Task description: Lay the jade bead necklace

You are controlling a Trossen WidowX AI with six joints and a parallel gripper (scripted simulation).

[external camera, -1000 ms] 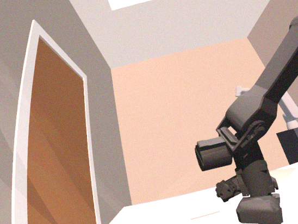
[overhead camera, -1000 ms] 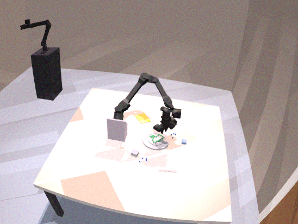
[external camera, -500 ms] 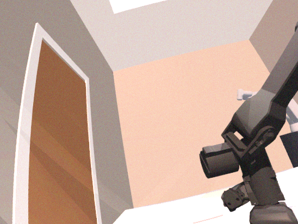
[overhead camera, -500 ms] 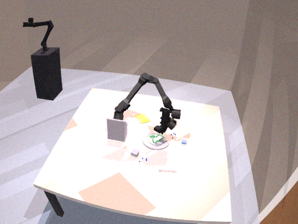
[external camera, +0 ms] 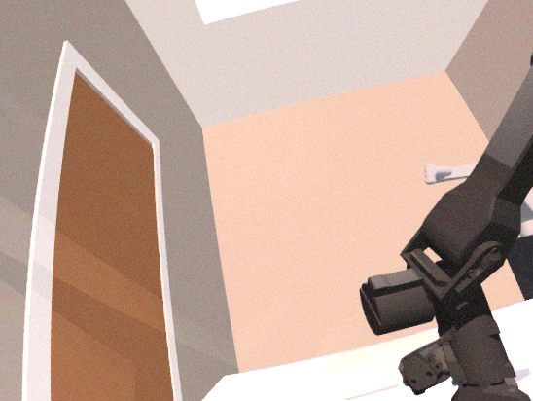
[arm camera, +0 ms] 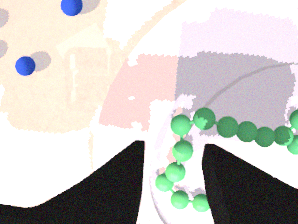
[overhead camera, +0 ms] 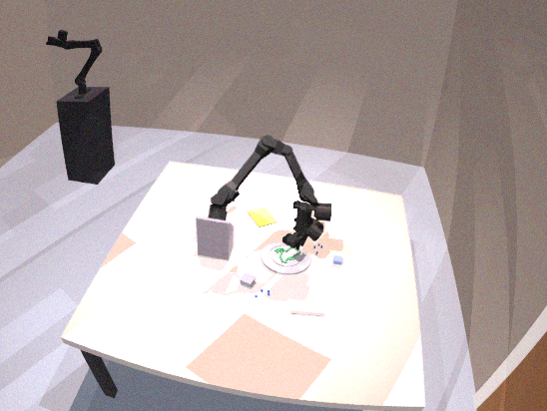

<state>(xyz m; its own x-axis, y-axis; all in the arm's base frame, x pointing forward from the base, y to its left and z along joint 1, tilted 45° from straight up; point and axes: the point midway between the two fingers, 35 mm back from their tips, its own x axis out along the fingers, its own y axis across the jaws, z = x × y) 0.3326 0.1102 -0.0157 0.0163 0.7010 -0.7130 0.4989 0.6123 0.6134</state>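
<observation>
The round white bead board is 50 mm behind my gripper tip, 40 mm to the right of it and 20 mm below it. Round my gripper tip: yellow sheet: 190 mm behind, 200 mm to the left, 30 mm below; then blue block: 160 mm ahead, 20 mm to the right, 20 mm below; then cream block: 70 mm ahead, 200 mm to the left, 10 mm below.
</observation>
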